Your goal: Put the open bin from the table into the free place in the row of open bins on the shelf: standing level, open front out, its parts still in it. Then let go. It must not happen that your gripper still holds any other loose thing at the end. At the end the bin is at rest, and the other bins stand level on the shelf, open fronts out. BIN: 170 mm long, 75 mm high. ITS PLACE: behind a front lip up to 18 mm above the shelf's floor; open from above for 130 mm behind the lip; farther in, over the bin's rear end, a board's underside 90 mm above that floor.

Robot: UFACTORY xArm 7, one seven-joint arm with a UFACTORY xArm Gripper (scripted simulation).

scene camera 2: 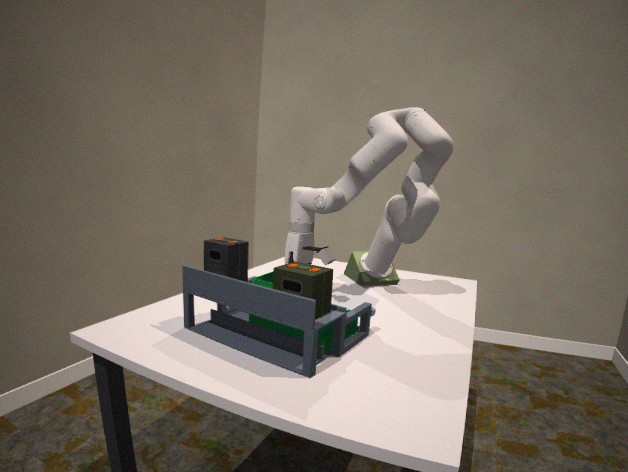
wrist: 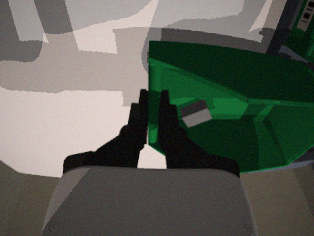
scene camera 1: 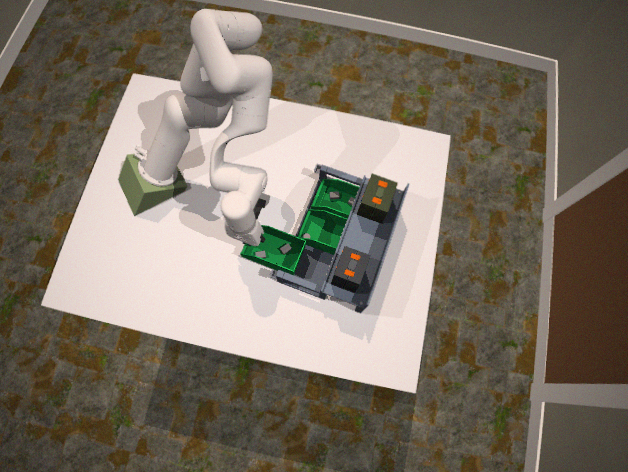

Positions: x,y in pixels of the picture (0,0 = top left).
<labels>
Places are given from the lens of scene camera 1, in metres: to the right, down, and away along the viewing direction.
green bin [scene camera 1: 274,239]: -0.12, 0.01, 1.37
green bin [scene camera 1: 325,228]: 0.04, -0.02, 1.40
green bin [scene camera 1: 346,190]: 0.10, -0.14, 1.42
</labels>
